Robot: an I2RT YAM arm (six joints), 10 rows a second.
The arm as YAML. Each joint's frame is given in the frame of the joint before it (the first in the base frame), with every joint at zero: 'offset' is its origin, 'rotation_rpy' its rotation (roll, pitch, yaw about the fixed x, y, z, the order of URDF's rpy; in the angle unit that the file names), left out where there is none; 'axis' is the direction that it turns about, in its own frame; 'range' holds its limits. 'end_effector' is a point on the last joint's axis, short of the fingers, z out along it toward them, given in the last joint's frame.
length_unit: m
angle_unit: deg
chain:
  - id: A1
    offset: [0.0, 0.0, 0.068]
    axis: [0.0, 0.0, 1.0]
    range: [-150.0, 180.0]
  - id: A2
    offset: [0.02, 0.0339, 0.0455]
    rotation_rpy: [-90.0, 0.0, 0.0]
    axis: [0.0, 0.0, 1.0]
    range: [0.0, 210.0]
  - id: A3
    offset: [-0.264, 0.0, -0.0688]
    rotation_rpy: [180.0, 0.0, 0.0]
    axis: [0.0, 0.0, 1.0]
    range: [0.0, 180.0]
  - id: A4
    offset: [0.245, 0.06, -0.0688]
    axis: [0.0, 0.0, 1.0]
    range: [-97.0, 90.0]
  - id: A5
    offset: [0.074, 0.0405, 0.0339]
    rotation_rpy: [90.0, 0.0, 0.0]
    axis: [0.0, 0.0, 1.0]
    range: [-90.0, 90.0]
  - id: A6
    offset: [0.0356, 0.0, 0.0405]
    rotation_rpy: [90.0, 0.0, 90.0]
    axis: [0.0, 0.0, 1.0]
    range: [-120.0, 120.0]
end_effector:
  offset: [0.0, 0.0, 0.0]
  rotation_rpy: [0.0, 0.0, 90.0]
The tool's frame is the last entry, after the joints.
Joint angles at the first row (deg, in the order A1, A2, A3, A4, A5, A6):
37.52, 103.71, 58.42, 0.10, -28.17, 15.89
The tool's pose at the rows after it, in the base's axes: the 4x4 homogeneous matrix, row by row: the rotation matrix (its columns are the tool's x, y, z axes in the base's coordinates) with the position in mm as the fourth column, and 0 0 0 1 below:
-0.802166, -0.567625, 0.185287, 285.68; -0.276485, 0.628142, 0.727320, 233.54; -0.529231, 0.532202, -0.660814, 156.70; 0, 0, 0, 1
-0.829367, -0.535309, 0.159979, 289.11; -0.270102, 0.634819, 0.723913, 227.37; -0.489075, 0.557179, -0.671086, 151.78; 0, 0, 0, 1
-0.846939, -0.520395, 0.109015, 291.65; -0.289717, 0.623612, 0.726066, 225.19; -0.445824, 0.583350, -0.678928, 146.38; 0, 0, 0, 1
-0.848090, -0.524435, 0.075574, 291.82; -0.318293, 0.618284, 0.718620, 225.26; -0.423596, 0.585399, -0.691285, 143.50; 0, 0, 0, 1
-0.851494, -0.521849, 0.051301, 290.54; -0.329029, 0.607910, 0.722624, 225.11; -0.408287, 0.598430, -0.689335, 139.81; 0, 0, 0, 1
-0.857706, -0.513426, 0.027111, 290.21; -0.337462, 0.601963, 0.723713, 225.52; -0.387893, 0.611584, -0.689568, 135.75; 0, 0, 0, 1
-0.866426, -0.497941, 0.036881, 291.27; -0.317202, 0.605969, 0.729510, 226.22; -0.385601, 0.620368, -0.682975, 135.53; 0, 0, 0, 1
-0.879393, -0.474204, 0.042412, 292.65; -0.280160, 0.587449, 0.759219, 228.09; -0.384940, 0.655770, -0.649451, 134.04; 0, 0, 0, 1
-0.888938, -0.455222, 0.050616, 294.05; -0.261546, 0.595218, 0.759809, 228.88; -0.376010, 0.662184, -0.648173, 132.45; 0, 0, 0, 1
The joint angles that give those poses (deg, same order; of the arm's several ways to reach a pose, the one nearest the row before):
36.65, 104.25, 58.49, -2.83, -28.22, 16.96
35.43, 104.98, 58.69, -4.38, -29.81, 17.48
34.71, 106.31, 59.69, -6.84, -32.33, 16.79
34.63, 107.11, 60.57, -9.22, -33.25, 15.26
34.63, 107.58, 60.39, -9.50, -34.43, 14.98
34.63, 108.34, 60.56, -10.05, -35.46, 14.92
34.63, 108.45, 60.41, -8.88, -35.40, 16.49
34.63, 108.80, 59.63, -5.15, -36.91, 19.68
34.63, 109.22, 59.67, -4.31, -36.62, 21.18

